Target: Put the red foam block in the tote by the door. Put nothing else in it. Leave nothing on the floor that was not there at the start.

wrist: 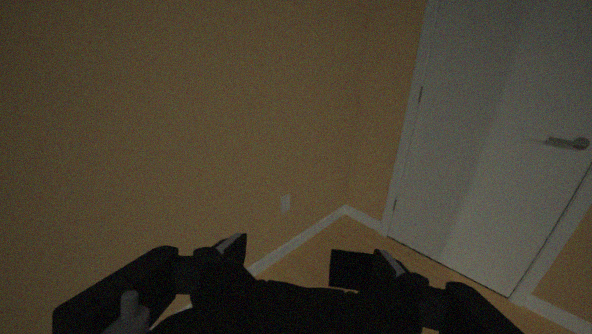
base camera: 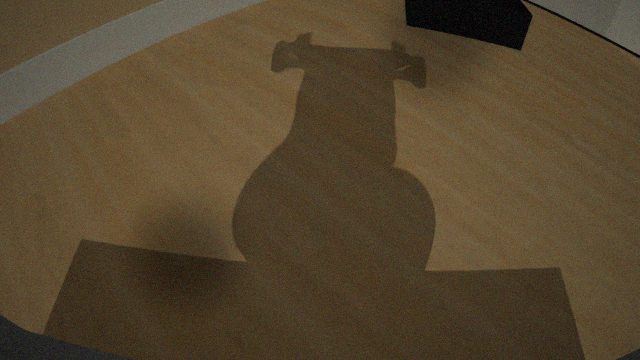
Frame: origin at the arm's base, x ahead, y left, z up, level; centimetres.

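Where they show: gripper, between the fingertips: (wrist: 308, 255).
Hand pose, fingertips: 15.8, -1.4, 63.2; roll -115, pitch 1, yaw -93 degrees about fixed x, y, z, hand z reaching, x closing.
Note:
After its pixels a point has its place, as x, y, z.
A black box-shaped thing (base camera: 465, 22) {92.1, -31.5, -35.7} (wrist: 347, 269) {106.4, -30.4, -39.3}, which looks like the tote, stands on the floor near the door (base camera: 595, 17) {118.2, -88.1, -34.0} (wrist: 480, 125) {117.5, -88.7, 52.0}. In the base camera view it is cut off by the top edge, right of the middle. In the wrist view it shows low down, partly behind the right finger; its inside is hidden. My gripper (wrist: 308, 255) {15.8, -1.4, 63.2} is open, with no object between the fingers, and is held above floor height. The red foam block does not show in either view.
A white baseboard (base camera: 100, 50) {72.0, 48.3, -35.4} (wrist: 300, 242) {125.7, -0.2, -37.2} runs along the tan wall (wrist: 200, 115) {84.8, 38.4, 57.3} and meets the door side at a corner. A small wall plate (wrist: 285, 204) {116.0, 9.6, 0.1} is on that wall. The arm's shadow (base camera: 340, 200) {39.8, -2.3, -39.6} lies across the wood floor (base camera: 525, 175) {46.2, -30.5, -39.6}.

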